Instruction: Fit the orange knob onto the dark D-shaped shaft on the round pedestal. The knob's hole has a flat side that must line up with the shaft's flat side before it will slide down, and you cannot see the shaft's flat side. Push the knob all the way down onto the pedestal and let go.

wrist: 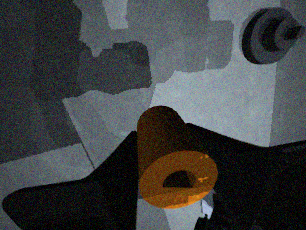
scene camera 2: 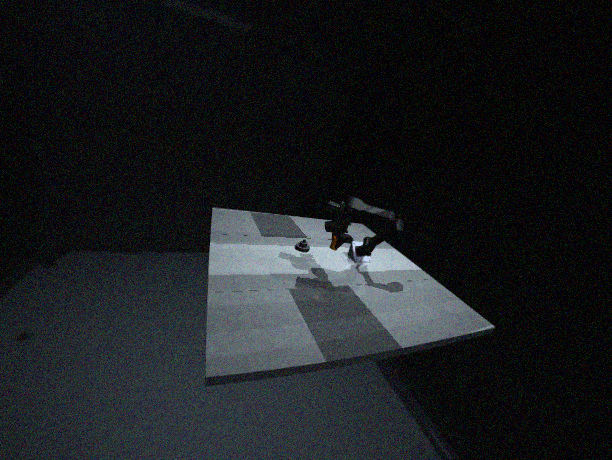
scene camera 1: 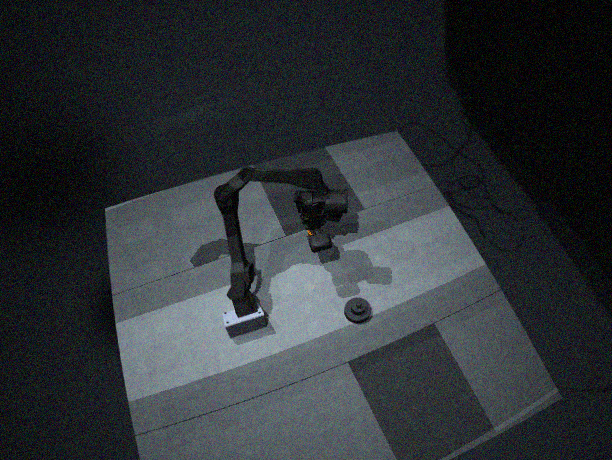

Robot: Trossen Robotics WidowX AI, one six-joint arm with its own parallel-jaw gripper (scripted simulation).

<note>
The gripper holds an orange knob.
The gripper shows as well in the wrist view.
</note>
